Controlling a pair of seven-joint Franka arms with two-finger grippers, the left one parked.
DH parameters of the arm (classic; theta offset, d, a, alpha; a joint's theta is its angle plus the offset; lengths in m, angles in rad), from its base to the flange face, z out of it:
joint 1: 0 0.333 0 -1.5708
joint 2: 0 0 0 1.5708
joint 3: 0 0.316 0.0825 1.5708
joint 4: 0 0 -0.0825 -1.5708
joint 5: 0 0.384 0 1.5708
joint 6: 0 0 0.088 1.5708
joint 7: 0 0.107 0 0
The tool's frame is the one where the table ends.
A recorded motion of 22 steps. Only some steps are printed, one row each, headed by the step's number.
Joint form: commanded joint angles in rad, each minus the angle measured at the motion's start. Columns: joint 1, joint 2, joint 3, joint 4, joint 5, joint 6, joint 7.
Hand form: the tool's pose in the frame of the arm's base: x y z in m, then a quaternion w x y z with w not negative. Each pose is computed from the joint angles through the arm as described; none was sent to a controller.
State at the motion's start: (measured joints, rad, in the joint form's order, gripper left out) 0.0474 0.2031 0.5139 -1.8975 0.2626 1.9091 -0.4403
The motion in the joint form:
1: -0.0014 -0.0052 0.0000 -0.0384 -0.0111 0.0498 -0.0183
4: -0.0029 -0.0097 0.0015 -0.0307 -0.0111 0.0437 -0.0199
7: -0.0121 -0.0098 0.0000 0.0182 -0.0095 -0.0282 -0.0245
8: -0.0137 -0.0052 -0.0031 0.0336 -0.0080 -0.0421 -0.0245
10: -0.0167 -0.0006 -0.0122 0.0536 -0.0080 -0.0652 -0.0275
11: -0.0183 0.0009 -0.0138 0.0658 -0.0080 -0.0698 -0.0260
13: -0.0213 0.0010 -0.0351 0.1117 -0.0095 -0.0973 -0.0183
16: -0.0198 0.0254 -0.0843 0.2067 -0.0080 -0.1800 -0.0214
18: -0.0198 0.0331 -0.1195 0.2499 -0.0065 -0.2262 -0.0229
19: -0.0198 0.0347 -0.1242 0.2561 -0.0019 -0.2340 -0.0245
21: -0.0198 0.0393 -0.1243 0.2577 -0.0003 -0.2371 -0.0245
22: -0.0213 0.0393 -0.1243 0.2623 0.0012 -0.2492 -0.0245
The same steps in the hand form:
1: 0.4880 0.3132 0.3883 0.15621 -0.88537 -0.42967 0.08425
4: 0.4888 0.3137 0.3937 0.15595 -0.88486 -0.43140 0.08122
7: 0.4942 0.3104 0.4109 0.15979 -0.88173 -0.43439 0.09122
8: 0.4975 0.3090 0.4145 0.16207 -0.88183 -0.43312 0.09226
10: 0.5029 0.3039 0.4191 0.16383 -0.88229 -0.43094 0.09491
11: 0.5059 0.3031 0.4235 0.16456 -0.88314 -0.42961 0.09172
13: 0.5187 0.2931 0.4412 0.16443 -0.88895 -0.41952 0.08203
16: 0.5415 0.2718 0.4634 0.17037 -0.89344 -0.40698 0.08437
18: 0.5527 0.2545 0.4741 0.17168 -0.89777 -0.39609 0.08752
19: 0.5540 0.2525 0.4754 0.17416 -0.89775 -0.39479 0.08859
21: 0.5545 0.2526 0.4734 0.17585 -0.89731 -0.39441 0.09138
22: 0.5540 0.2518 0.4749 0.17695 -0.89669 -0.39452 0.09486

